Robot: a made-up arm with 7 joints.
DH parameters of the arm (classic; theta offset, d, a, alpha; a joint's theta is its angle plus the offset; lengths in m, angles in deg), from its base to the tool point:
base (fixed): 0 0.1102 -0.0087 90
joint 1: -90 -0.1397 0.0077 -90
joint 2: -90 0.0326 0.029 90
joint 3: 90 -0.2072 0.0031 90
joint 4: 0 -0.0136 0.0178 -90
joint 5: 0 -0.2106 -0.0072 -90
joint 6: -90 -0.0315 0.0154 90
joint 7: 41.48 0 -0.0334 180
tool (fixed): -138.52 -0.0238 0 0
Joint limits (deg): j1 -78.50..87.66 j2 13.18..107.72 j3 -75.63..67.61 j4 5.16..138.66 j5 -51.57..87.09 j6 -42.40..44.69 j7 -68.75..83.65
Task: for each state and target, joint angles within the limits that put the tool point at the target. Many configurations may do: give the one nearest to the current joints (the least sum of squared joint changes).
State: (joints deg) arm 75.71 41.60 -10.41 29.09 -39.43 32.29 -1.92
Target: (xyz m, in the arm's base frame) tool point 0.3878 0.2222 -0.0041
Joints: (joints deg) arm 58.25 21.49 -14.64 34.92 -34.95 43.03 6.66
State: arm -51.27 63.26 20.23 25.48 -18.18 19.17 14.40
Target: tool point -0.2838 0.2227 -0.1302
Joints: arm -78.50 37.70 -16.14 63.59 -3.06 35.21 41.34
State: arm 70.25 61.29 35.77 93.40 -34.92 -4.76 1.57
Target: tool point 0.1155 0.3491 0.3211
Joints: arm 71.53 59.63 29.27 100.54 -32.46 -5.66 1.27
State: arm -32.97 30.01 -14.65 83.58 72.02 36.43 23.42
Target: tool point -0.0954 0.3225 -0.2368
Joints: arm -47.31 50.33 -13.39 39.63 65.03 28.03 12.44
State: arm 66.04 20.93 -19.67 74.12 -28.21 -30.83 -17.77
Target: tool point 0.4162 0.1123 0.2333
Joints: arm 83.80 13.18 -27.75 46.46 -30.05 -35.59 -19.37
